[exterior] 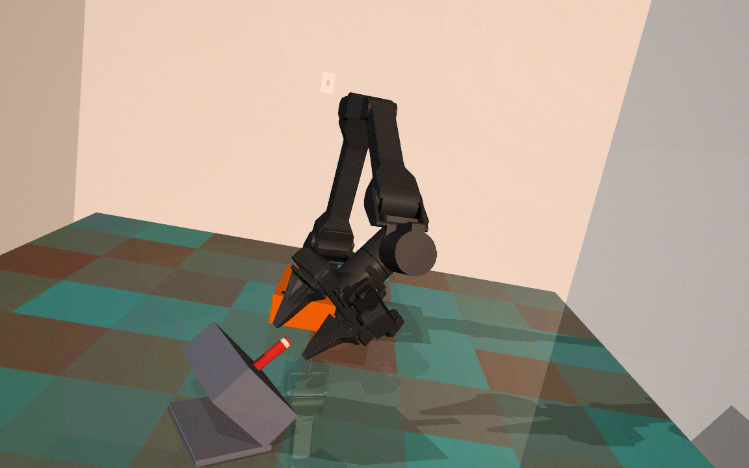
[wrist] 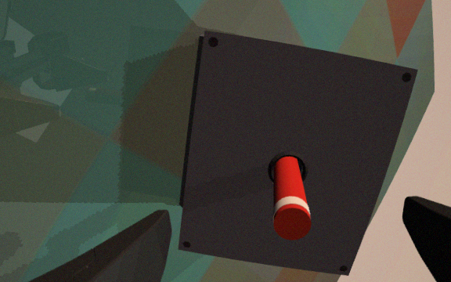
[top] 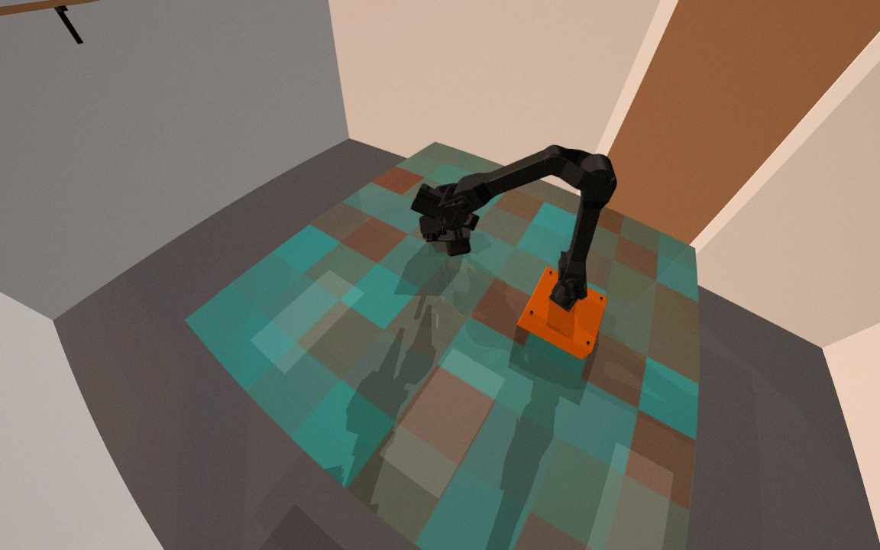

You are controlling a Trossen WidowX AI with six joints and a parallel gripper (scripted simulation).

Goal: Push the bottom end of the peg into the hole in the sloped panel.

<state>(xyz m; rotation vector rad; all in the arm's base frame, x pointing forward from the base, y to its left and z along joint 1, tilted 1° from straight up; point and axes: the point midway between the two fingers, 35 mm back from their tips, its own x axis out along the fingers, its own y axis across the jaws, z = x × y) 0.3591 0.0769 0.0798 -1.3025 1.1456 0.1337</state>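
Right now my gripper tip is 10 mm short of the red round peg, 20 mm to the left of it and 10 mm above it. From my gripper tip the other things lie so: grey sloped panel 40 mm ahead, 50 mm to the right, 50 mm below; then flat foot plate 60 mm ahead, 60 mm to the right, 110 mm below; then hole 30 mm ahead, 30 mm to the right, 30 mm below.
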